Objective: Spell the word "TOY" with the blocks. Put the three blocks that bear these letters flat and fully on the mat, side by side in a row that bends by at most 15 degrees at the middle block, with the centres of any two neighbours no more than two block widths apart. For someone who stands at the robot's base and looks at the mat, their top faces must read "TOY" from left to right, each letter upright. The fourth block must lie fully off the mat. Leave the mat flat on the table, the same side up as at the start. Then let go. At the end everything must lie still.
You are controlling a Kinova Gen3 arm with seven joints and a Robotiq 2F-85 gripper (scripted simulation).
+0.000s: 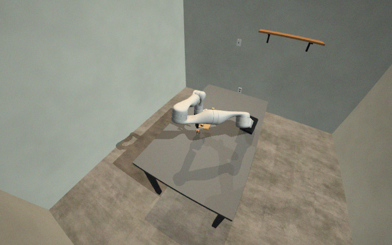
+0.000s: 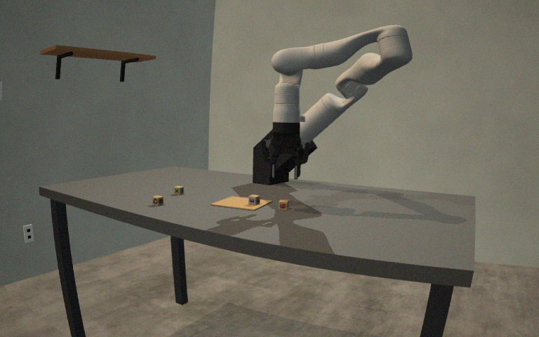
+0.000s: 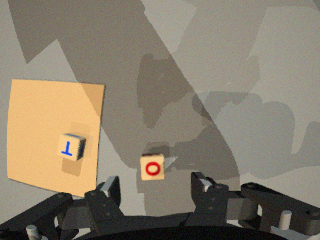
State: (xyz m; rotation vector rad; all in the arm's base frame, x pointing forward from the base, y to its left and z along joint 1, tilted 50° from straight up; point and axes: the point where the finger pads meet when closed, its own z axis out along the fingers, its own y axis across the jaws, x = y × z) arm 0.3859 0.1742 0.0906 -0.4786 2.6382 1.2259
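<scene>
Right now the block is 90 mm below my hand. Also, from my hand: tan mat (140 mm to the right, 100 mm below, 20 mm ahead).
</scene>
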